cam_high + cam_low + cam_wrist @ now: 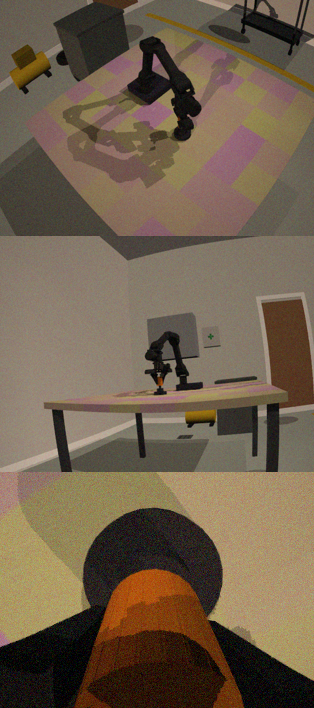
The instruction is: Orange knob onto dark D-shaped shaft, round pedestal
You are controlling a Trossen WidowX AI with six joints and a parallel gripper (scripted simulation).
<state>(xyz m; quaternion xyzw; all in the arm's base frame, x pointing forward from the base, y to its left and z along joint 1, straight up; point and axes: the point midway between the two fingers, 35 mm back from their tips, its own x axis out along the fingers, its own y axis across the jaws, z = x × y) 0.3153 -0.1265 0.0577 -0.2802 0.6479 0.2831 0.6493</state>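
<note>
The orange knob is 20 mm above my gripper tip. From my gripper tip the other things lie so: D-shaped shaft 40 mm below.
</note>
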